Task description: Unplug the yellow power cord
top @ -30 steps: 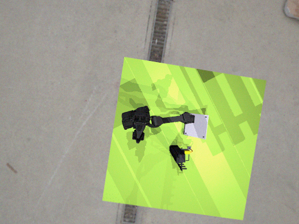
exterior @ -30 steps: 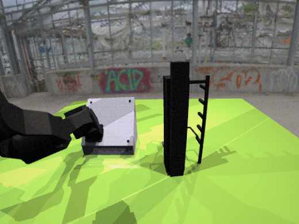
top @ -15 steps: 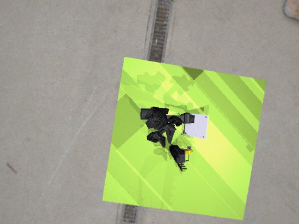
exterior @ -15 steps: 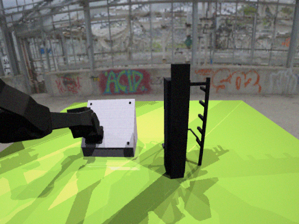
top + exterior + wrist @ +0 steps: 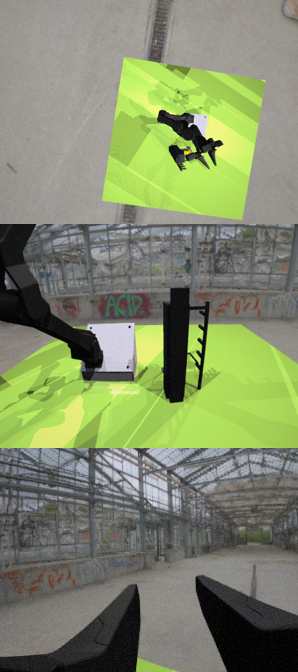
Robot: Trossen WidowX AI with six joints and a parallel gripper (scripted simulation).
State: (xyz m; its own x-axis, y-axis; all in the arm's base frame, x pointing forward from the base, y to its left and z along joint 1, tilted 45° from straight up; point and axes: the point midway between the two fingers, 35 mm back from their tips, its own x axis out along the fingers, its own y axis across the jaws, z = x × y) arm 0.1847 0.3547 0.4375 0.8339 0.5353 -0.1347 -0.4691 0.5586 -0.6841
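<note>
The tall black block is 80 mm ahead of my gripper tip, 100 mm to the right of it and 490 mm below it.
</note>
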